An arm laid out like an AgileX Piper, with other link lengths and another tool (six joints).
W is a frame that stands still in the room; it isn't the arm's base.
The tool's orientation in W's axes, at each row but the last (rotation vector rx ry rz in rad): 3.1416, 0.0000, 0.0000; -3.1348, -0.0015, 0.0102; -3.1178, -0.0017, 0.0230; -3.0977, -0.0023, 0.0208; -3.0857, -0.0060, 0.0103; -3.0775, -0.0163, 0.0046; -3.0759, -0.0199, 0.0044
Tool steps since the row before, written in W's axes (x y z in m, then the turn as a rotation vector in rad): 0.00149, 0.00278, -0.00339, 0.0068, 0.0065, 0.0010; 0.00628, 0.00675, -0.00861, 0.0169, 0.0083, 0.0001; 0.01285, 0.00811, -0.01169, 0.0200, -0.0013, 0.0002; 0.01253, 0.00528, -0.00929, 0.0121, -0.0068, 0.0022; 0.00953, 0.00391, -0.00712, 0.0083, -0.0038, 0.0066; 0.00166, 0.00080, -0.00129, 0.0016, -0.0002, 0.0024; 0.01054, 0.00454, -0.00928, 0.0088, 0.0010, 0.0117
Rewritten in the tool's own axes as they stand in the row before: 0.00149, -0.00278, 0.00339, 0.0068, -0.0065, -0.0010; 0.00634, -0.00669, 0.00861, 0.0169, -0.0083, -0.0002; 0.01303, -0.00782, 0.01169, 0.0200, 0.0013, -0.0005; 0.01266, -0.00485, 0.00934, 0.0121, 0.0067, -0.0027; 0.00959, -0.00347, 0.00726, 0.0082, 0.0035, -0.0069; 0.00167, -0.00070, 0.00133, 0.0016, 0.0001, -0.0024; 0.01062, -0.00379, 0.00952, 0.0088, -0.0017, -0.0116
